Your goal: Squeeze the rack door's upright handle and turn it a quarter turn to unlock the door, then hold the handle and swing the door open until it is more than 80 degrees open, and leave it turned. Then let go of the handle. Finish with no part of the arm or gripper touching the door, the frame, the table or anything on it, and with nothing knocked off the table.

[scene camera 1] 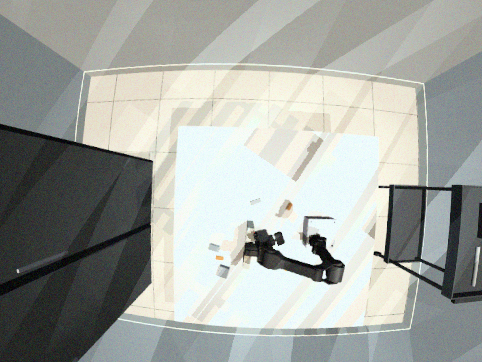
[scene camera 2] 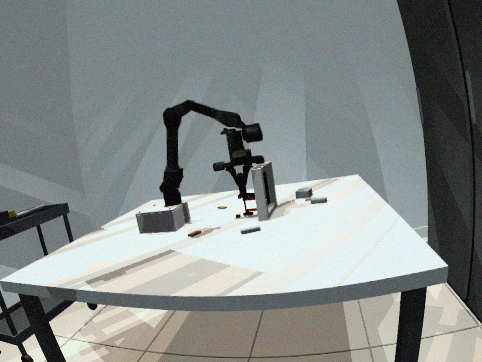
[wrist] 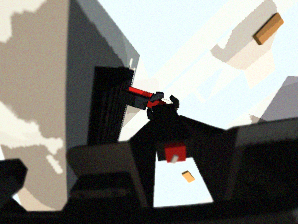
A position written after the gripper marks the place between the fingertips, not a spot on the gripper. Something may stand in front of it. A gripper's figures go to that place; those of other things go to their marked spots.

The gripper point(wrist: 166, 121) is 0.11 m from the lens. A dark slatted door point(wrist: 111, 92) is 0.12 m from the lens.
